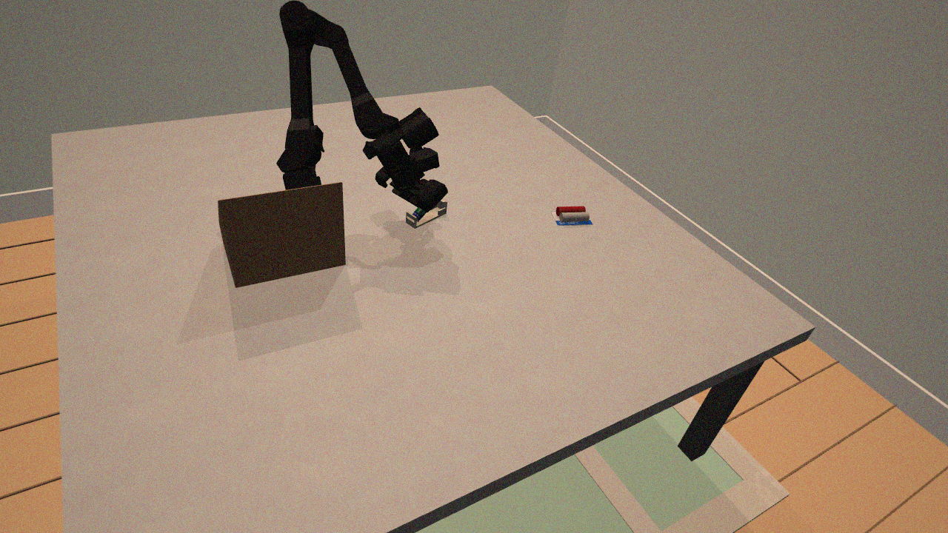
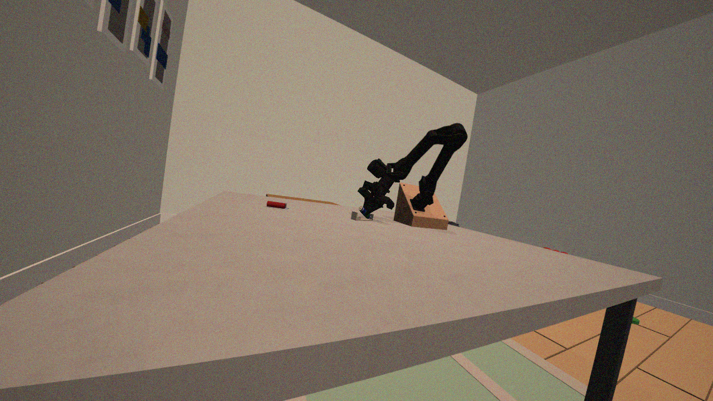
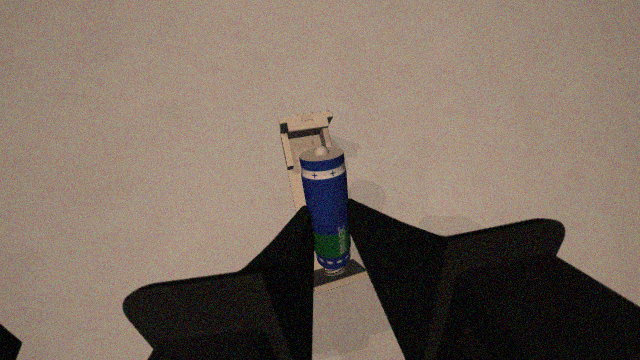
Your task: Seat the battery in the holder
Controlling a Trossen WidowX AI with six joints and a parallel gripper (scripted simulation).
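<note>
The battery lies 1 cm above my gripper tip.
</note>
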